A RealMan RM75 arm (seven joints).
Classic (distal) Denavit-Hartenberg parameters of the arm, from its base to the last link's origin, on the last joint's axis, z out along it. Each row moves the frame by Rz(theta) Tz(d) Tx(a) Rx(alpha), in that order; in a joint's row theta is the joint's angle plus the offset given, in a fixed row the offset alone. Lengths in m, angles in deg.
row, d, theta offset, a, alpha
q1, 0.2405, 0, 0, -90
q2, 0, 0, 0, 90
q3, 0.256, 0, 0, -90
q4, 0, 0, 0, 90
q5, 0.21, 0, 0, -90
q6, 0, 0, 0, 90
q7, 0.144, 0, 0, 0
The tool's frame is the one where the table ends.
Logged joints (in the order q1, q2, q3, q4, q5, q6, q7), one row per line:
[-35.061, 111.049, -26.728, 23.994, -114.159, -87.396, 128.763]
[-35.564, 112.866, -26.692, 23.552, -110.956, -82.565, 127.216]
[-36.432, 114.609, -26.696, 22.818, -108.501, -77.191, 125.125]
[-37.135, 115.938, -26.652, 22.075, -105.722, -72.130, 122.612]
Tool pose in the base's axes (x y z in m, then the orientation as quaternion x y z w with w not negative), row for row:
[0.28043, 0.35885, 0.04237, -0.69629, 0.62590, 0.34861, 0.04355]
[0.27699, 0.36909, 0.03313, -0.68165, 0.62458, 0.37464, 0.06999]
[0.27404, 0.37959, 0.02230, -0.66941, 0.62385, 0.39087, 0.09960]
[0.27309, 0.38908, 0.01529, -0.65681, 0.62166, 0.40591, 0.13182]
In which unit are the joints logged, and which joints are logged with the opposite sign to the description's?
The joints are logged in degrees. Opposite sign: q1, q4.
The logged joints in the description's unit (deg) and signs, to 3 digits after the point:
[35.061, 111.049, -26.728, -23.994, -114.159, -87.396, 128.763]
[35.564, 112.866, -26.692, -23.552, -110.956, -82.565, 127.216]
[36.432, 114.609, -26.696, -22.818, -108.501, -77.191, 125.125]
[37.135, 115.938, -26.652, -22.075, -105.722, -72.130, 122.612]

